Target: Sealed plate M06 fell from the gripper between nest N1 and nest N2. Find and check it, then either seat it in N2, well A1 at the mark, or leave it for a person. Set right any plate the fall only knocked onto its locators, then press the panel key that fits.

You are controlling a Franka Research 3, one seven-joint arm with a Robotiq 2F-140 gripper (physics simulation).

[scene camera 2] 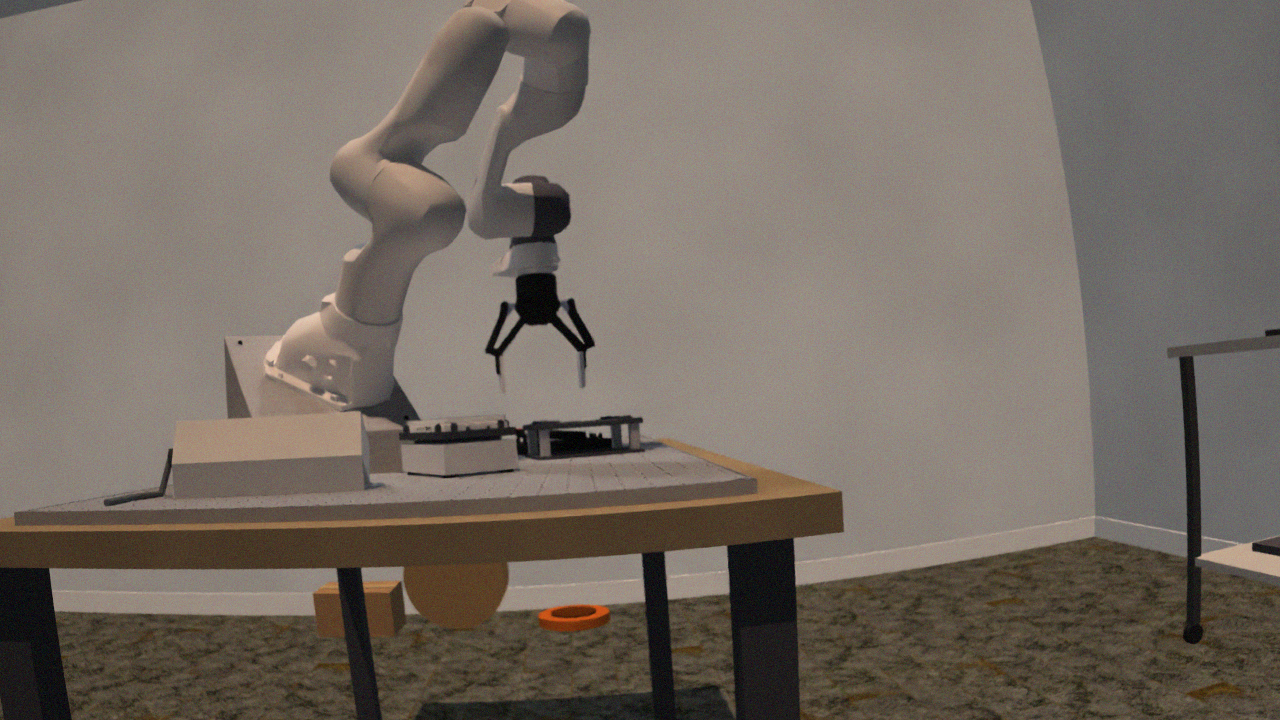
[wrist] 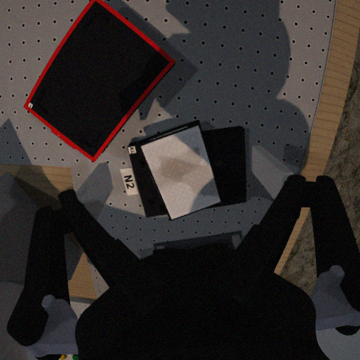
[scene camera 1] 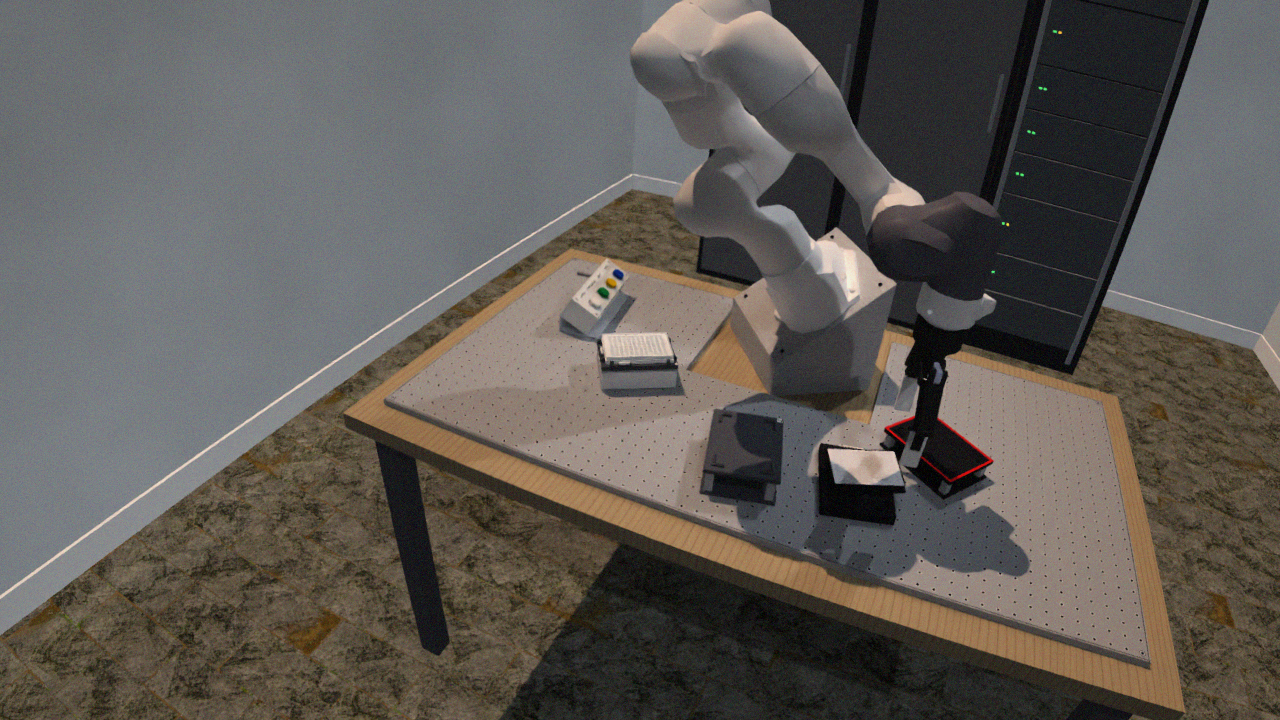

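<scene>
A pale sealed plate (scene camera 1: 864, 468) (wrist: 181, 170) lies on the black nest N2 (scene camera 1: 856, 503) (wrist: 231, 165), turned askew, one corner past the nest's edge. It may be tilted. Its M06 label cannot be read. The N2 tag (wrist: 128, 181) and an A1 mark (wrist: 132, 149) show beside it. My gripper (scene camera 1: 909, 425) (scene camera 2: 542, 386) (wrist: 180, 166) is wide open and empty above the plate. A white-topped plate (scene camera 1: 636, 346) (scene camera 2: 458, 424) sits on a white block (scene camera 1: 638, 377) (scene camera 2: 460, 456). The key panel (scene camera 1: 590, 301) (scene camera 2: 268, 452) has white, green, yellow and blue keys.
A red-rimmed black tray (scene camera 1: 948, 452) (wrist: 133, 111) on short posts stands close beside N2. A dark grey raised platform (scene camera 1: 744, 443) (scene camera 2: 581, 423) stands on N2's other side. The arm's base block (scene camera 1: 810, 358) stands behind them. The wooden table edge (scene camera 1: 716, 553) (wrist: 332, 100) runs past N2.
</scene>
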